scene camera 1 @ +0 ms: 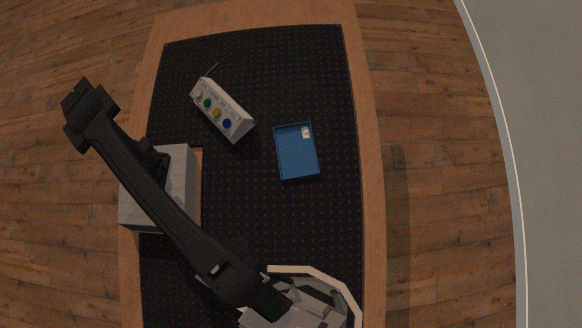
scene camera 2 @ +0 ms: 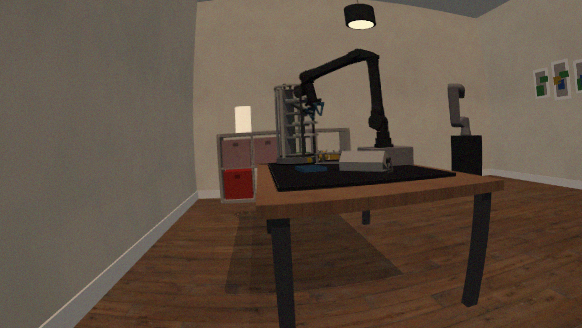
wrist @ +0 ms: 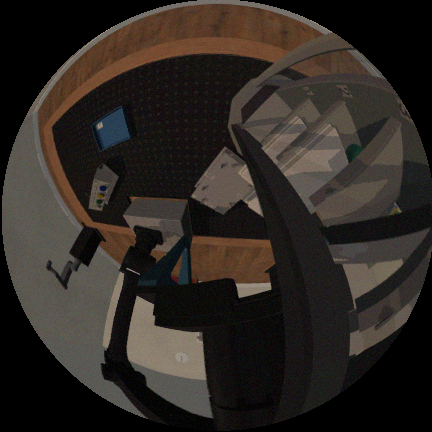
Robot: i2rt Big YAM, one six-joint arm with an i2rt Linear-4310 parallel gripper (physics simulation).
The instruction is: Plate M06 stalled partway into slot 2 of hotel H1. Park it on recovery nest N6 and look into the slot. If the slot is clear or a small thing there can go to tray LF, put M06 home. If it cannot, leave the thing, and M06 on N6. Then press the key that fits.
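Frame: origin at the arm's base, x back, y right, z up, level; metres.
Seen in the pictures: gripper, fingertip midpoint: [scene camera 2: 317, 117] [wrist: 224, 229]; arm's base at its link origin: [scene camera 1: 155, 173] [scene camera 2: 383, 147] [wrist: 148, 233].
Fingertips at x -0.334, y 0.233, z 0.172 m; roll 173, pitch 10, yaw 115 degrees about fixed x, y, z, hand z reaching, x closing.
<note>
Pixels of each thing's top centre, then the offset from my fingertips to it. "spot": a spot on its surface instead.
- hotel H1 at its top centre: [scene camera 2: 293, 84] dz +0.224, dx -0.127, dy +0.107 m
- pale grey square plate at its top centre: [scene camera 1: 227, 277] [wrist: 223, 191] [scene camera 2: 331, 149] dz -0.184, dx +0.072, dy +0.016 m
- small green thing at its top centre: [wrist: 359, 160] dz -0.016, dx -0.136, dy +0.129 m
- blue tray LF at its top centre: [scene camera 1: 295, 149] [wrist: 107, 130] [scene camera 2: 310, 166] dz -0.242, dx -0.049, dy -0.370 m
- key box at its top centre: [scene camera 1: 216, 99] [scene camera 2: 364, 150] [wrist: 92, 198] dz -0.176, dx +0.190, dy -0.476 m
- low thing with yellow marks, surface spot: [scene camera 2: 327, 154] spot: dz -0.208, dx +0.046, dy -0.038 m
The hotel H1 [scene camera 1: 325, 274] [scene camera 2: 277, 122] [wrist: 257, 84] stands at one end of the black mat. My gripper [scene camera 2: 316, 109] is open, level with its upper shelves on the open side. In the wrist view a pale grey square plate [wrist: 217, 185] with notched edges sticks out of the hotel beside my dark finger [wrist: 278, 225]. I cannot tell whether the fingers touch it. A small green thing [wrist: 354, 151] shows deep between the shelves. The blue tray LF [scene camera 1: 295, 157] [scene camera 2: 310, 167] [wrist: 112, 128] is empty. The key box [scene camera 1: 239, 122] [scene camera 2: 362, 161] [wrist: 100, 189] carries green, yellow and blue keys.
The arm's grey base [scene camera 1: 182, 175] [scene camera 2: 396, 153] sits at the mat's side. A low thing with yellow marks [scene camera 2: 327, 155] lies by the hotel's foot. Beyond the table stand a second arm on a black pedestal [scene camera 2: 465, 150] and a shelf unit [scene camera 2: 221, 163].
</note>
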